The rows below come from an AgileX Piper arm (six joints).
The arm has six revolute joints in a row. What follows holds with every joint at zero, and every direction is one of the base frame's. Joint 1 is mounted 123 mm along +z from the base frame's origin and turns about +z. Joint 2 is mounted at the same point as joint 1 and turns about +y. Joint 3 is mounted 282.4 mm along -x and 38.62 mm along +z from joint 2 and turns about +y. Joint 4 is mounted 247.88 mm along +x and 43.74 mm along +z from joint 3 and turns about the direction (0.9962, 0, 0.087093). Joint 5 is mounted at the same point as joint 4 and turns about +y. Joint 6 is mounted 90.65 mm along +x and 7.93 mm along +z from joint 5 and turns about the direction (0.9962, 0, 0.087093). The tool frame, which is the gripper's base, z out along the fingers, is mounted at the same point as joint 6; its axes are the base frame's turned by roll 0, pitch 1.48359 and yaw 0 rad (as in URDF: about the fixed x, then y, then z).
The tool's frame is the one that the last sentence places.
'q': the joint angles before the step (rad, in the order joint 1, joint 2, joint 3, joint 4, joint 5, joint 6). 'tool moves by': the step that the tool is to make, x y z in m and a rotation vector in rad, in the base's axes. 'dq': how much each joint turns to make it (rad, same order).
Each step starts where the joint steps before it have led.
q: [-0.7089, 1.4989, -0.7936, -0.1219, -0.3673, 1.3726]
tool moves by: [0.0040, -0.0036, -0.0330, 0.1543, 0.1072, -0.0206]
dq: [0.0008, 0.0732, 0.0000, -0.0317, 0.1060, 0.0864]
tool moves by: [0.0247, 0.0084, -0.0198, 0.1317, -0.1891, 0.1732]
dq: [0.0017, 0.1101, -0.0001, -0.4368, -0.2654, 0.5186]
